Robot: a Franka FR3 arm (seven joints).
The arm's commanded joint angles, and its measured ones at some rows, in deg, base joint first. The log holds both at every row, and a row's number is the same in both.
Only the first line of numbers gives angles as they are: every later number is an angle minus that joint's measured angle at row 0.
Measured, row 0: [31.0, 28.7, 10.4, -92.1, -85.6, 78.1, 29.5]
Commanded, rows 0 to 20: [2.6, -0.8, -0.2, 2.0, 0.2, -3.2, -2.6]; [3.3, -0.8, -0.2, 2.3, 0.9, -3.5, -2.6]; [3.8, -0.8, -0.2, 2.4, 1.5, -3.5, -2.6]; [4.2, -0.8, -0.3, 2.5, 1.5, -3.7, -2.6]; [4.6, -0.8, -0.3, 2.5, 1.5, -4.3, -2.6]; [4.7, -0.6, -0.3, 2.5, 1.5, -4.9, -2.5]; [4.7, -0.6, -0.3, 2.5, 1.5, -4.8, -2.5]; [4.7, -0.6, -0.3, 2.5, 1.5, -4.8, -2.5]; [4.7, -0.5, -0.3, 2.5, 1.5, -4.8, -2.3]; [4.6, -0.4, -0.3, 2.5, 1.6, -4.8, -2.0]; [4.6, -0.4, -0.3, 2.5, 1.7, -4.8, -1.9]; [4.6, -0.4, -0.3, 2.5, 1.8, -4.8, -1.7]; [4.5, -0.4, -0.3, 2.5, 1.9, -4.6, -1.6]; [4.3, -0.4, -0.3, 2.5, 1.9, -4.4, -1.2]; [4.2, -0.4, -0.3, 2.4, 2.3, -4.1, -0.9]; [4.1, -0.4, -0.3, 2.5, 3.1, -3.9, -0.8]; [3.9, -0.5, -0.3, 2.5, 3.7, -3.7, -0.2]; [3.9, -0.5, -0.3, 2.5, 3.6, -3.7, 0.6]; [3.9, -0.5, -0.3, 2.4, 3.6, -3.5, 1.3]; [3.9, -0.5, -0.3, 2.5, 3.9, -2.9, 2.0]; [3.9, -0.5, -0.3, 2.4, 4.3, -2.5, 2.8]
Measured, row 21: [3.6, -0.3, -0.2, 2.1, 2.3, -2.6, 0.4]
